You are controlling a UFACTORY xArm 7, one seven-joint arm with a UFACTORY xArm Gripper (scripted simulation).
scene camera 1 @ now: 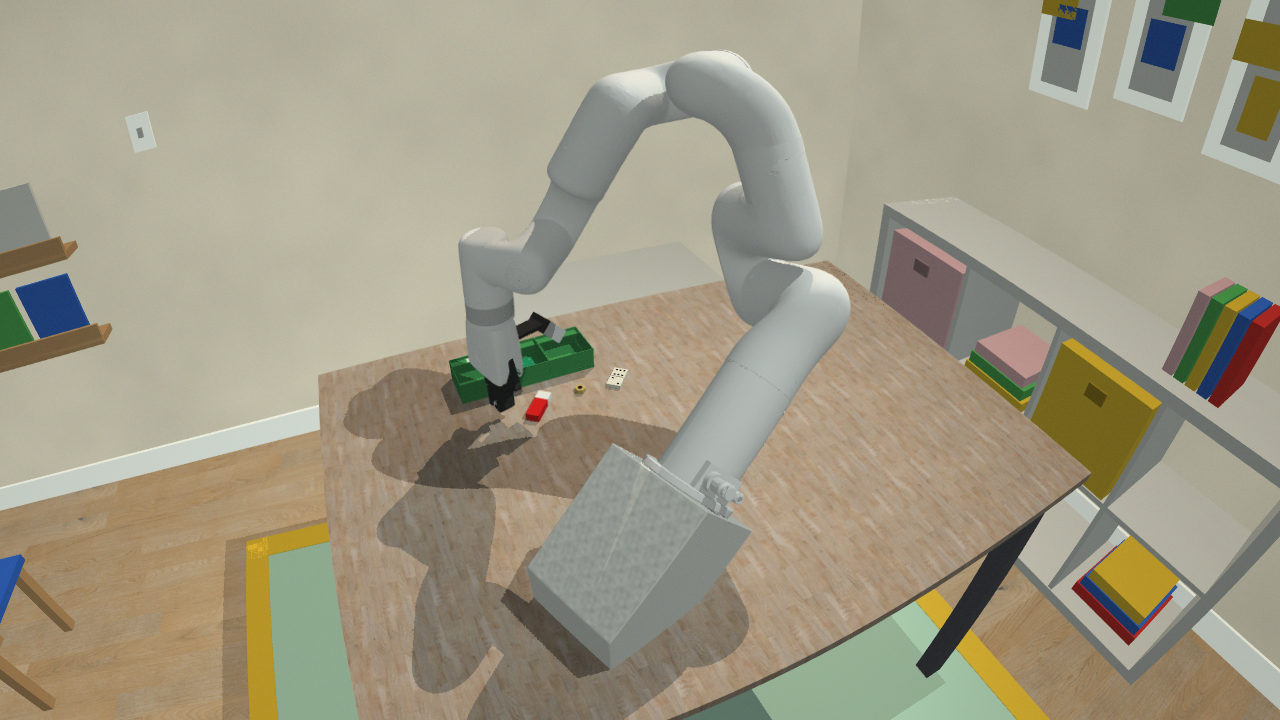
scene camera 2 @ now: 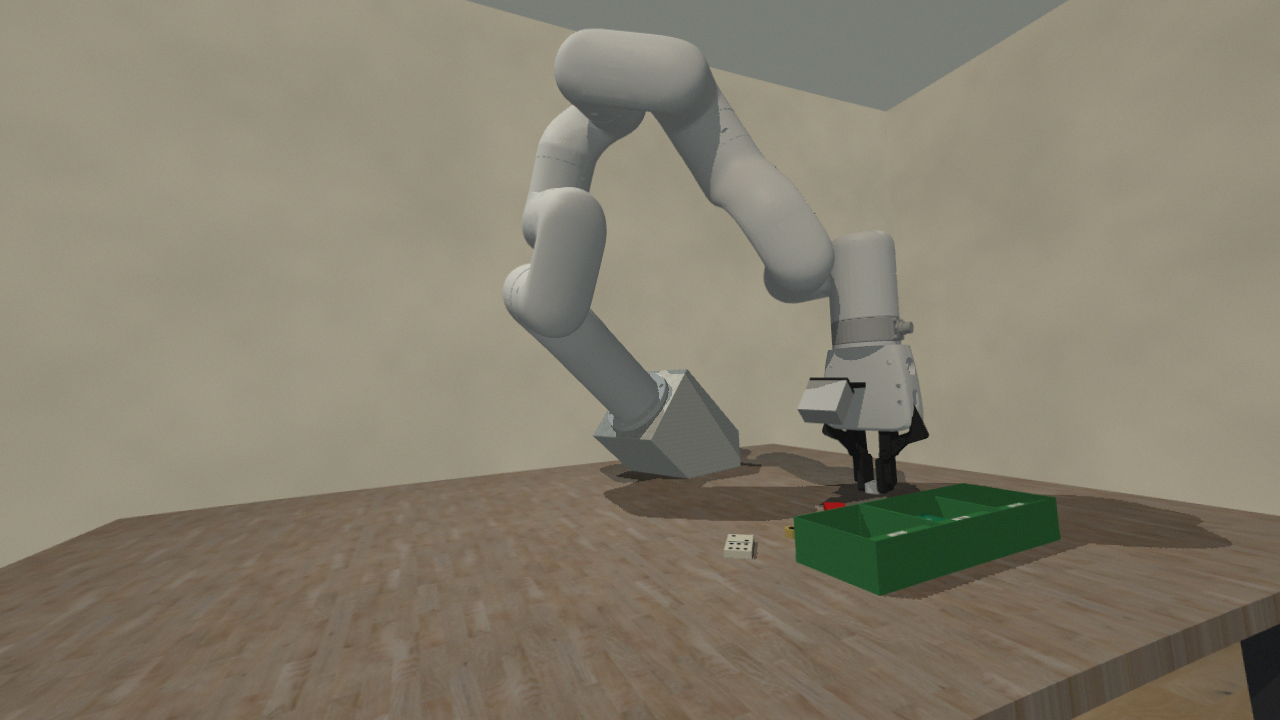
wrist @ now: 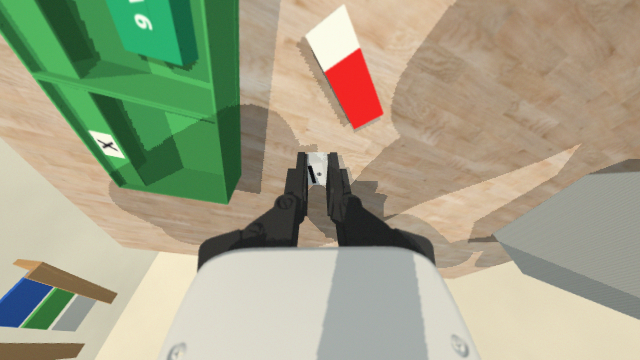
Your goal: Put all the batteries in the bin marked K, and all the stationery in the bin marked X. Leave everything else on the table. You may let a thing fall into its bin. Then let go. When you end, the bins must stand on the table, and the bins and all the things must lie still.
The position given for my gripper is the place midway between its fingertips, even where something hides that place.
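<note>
I can see my gripper, at (scene camera 2: pixel 876 490), at (scene camera 1: pixel 502 405) and at (wrist: pixel 317 166). A green bin tray is here as well, and I find it at (scene camera 2: pixel 929 549), at (scene camera 1: pixel 556 360) and, in the wrist view, at (wrist: pixel 179 154). The wrist view also gives me a red-and-white eraser (wrist: pixel 333 40).
</note>
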